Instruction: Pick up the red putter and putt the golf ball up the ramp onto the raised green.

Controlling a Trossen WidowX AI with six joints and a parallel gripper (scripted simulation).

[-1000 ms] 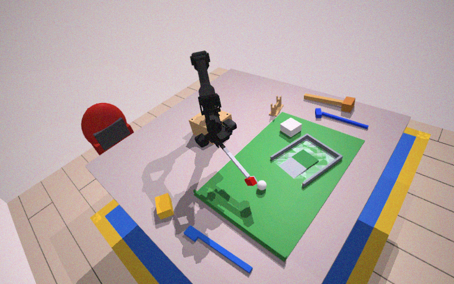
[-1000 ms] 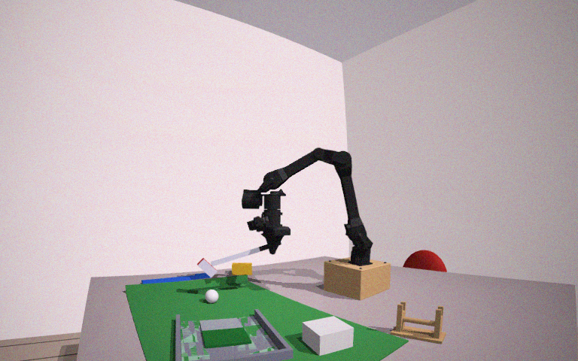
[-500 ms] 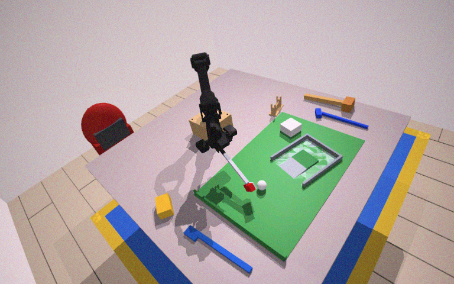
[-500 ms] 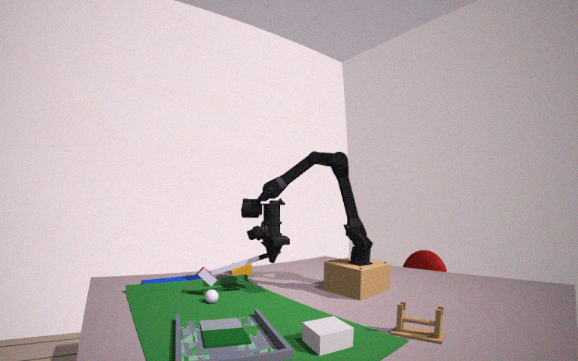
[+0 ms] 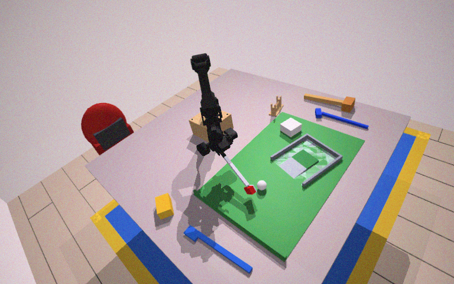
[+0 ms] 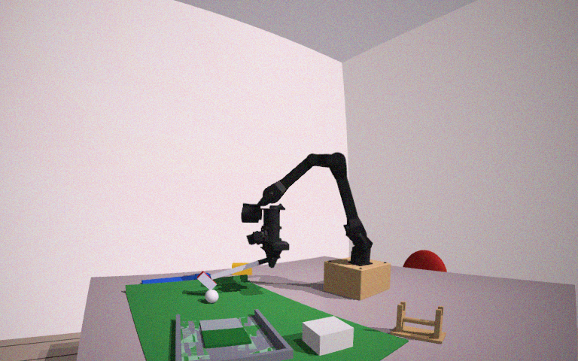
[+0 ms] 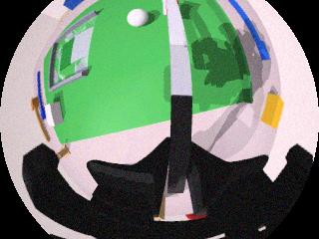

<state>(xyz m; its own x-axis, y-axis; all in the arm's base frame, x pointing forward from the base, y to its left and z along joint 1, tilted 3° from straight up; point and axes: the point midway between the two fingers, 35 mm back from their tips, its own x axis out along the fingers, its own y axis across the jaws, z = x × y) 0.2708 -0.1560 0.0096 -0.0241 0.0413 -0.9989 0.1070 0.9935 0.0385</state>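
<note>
Now: gripper tip 120 mm short of the red putter and 10 mm to the left of it. Round my gripper tip: white golf ball 220 mm ahead, 70 mm below, 40 mm to the left; then green mat 210 mm ahead, 200 mm to the left, 90 mm below; then yellow block 330 mm to the right, 70 mm below.
</note>
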